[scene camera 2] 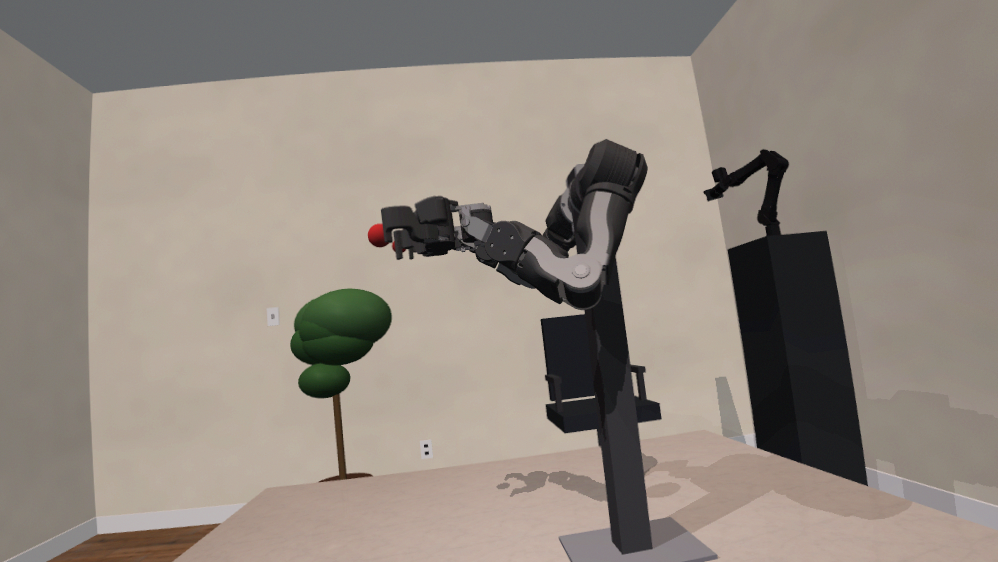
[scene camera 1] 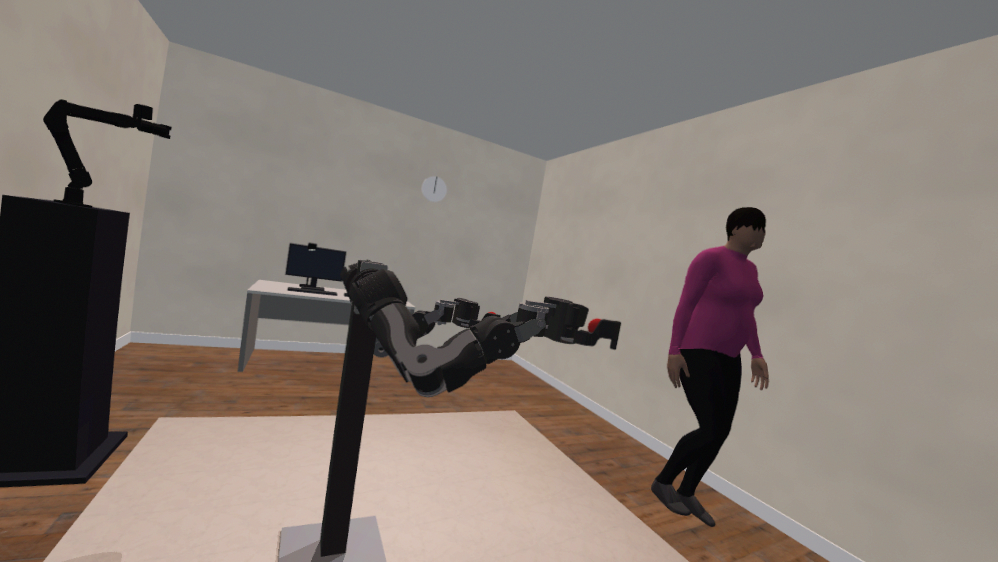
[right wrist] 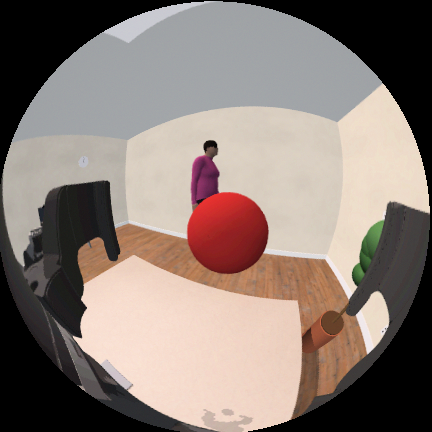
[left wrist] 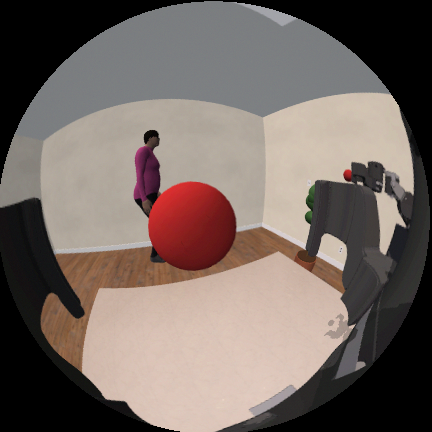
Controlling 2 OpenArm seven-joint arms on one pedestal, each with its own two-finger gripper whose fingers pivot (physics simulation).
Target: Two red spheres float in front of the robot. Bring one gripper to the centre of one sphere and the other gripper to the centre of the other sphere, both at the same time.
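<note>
One red sphere [left wrist: 192, 226] [scene camera 2: 377, 235] floats ahead of my open left gripper [left wrist: 196, 282] [scene camera 2: 404, 252]. In the left wrist view it is between the two fingers sideways and above the line of their tips; in scene camera 2 it shows past the near finger, partly covered. The other red sphere [right wrist: 227, 233] [scene camera 1: 595, 326] floats before my open right gripper [right wrist: 233, 285] [scene camera 1: 606, 336], centred sideways and above the fingertip line; the near finger partly covers it in scene camera 1. In scene camera 1 the left sphere [scene camera 1: 490, 314] is mostly hidden by the right arm.
A person in a magenta top [scene camera 1: 719, 300] [left wrist: 148, 172] [right wrist: 205, 177] is beyond the spheres. A desk [scene camera 1: 279, 286] stands behind the arms. A black cabinet [scene camera 1: 48, 335] [scene camera 2: 796, 349] bears another arm. A green plant [scene camera 2: 342, 324] and a dark chair [scene camera 2: 567, 356] stand by the wall.
</note>
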